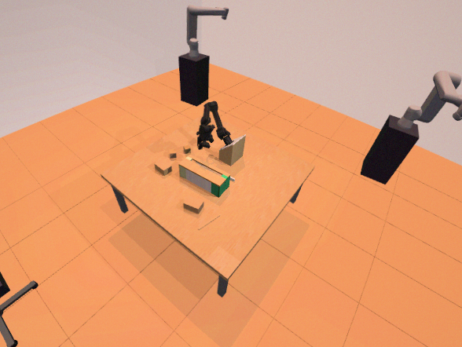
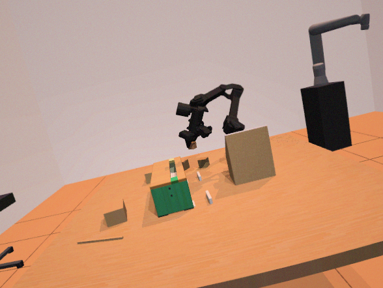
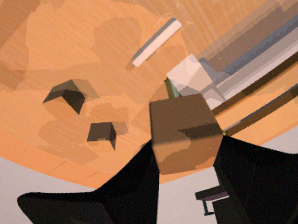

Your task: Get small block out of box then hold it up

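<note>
The orange block lies 10 mm behind my gripper tip, 10 mm to the left of it and 10 mm above it. From my gripper tip the other things lie so: long box 100 mm ahead, 150 mm to the left, 110 mm below; then thin stick 440 mm ahead, 410 mm to the left, 170 mm below.
</note>
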